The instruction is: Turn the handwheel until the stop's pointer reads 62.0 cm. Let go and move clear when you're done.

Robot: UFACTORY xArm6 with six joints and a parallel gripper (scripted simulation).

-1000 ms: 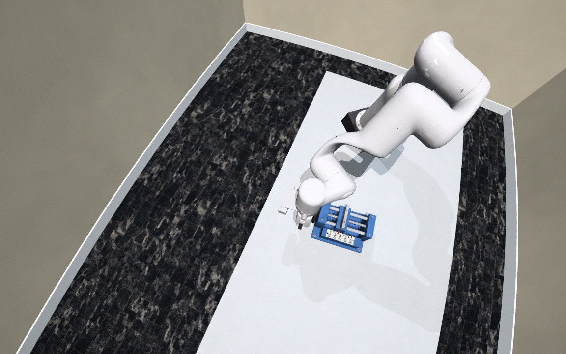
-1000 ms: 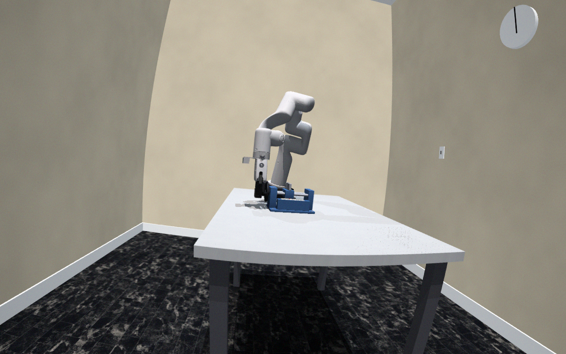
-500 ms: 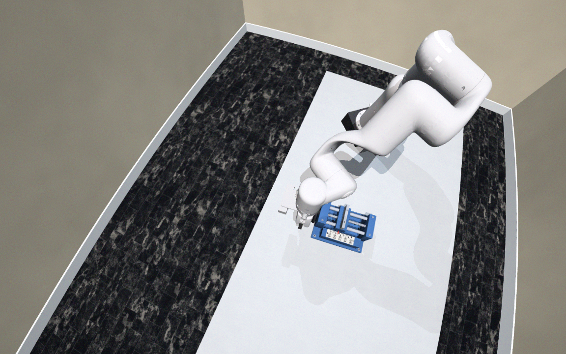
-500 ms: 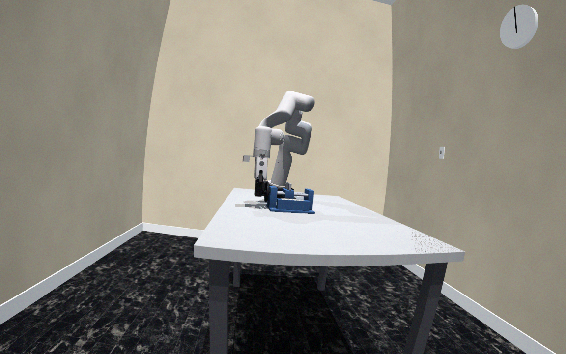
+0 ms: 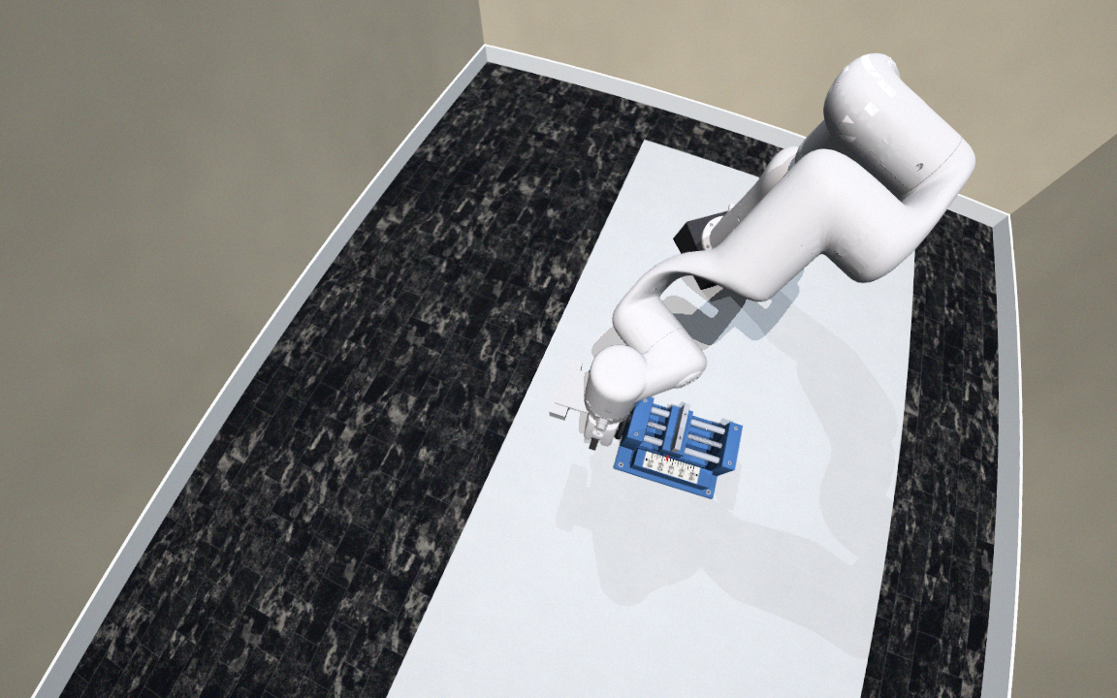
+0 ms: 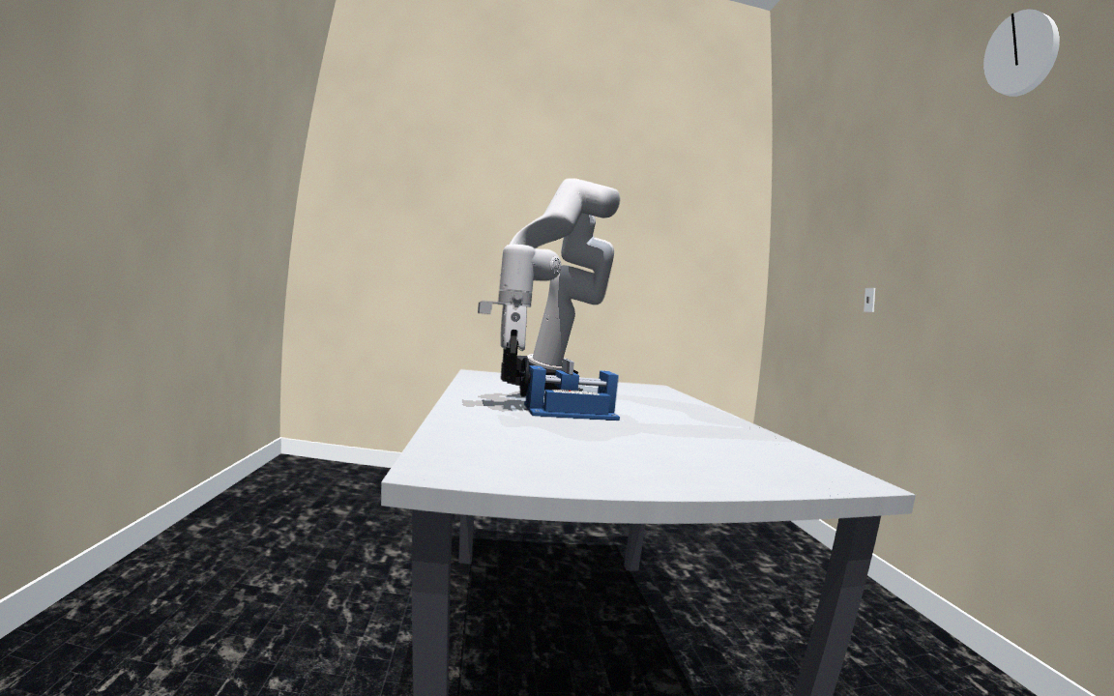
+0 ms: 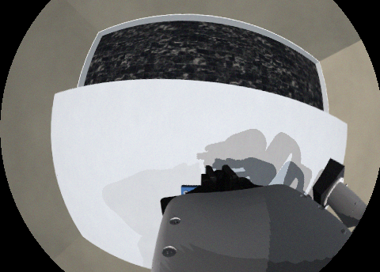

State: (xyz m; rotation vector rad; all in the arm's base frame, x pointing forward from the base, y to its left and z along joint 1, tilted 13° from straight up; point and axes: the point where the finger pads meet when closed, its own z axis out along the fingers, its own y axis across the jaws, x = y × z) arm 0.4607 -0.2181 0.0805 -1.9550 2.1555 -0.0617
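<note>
Right now my hand is 14 cm to the right of the stop and 1 cm past it. Also, from my hand: handwheel 2 cm to the left, 1 cm behind.
</note>
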